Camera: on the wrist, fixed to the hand. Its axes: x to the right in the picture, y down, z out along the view.
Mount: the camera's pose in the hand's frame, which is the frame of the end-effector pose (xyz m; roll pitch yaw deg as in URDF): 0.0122 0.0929 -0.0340 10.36 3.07 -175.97
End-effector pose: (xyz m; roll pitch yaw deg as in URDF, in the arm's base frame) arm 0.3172 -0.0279 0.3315 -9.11 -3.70 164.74
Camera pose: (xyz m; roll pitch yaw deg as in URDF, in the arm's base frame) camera 0.2797 -0.1072 0.2841 19.74 6.08 -10.77
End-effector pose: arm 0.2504 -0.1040 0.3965 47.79 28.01 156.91
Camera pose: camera 0.1863 -0.1719 0.4314 -37.74 -22.96 -22.62
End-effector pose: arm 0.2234 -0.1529 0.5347 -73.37 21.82 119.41
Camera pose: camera 0.2411 -0.1721 0.4385 81.84 -24.74 -56.08
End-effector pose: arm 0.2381 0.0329 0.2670 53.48 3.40 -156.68
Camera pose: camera 0.2567 -0.0491 0.3206 -43.23 1.66 23.25
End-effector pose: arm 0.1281 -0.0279 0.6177 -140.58 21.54 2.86
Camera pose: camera 0.1321 -0.1212 0.5828 151.36 -26.47 -178.43
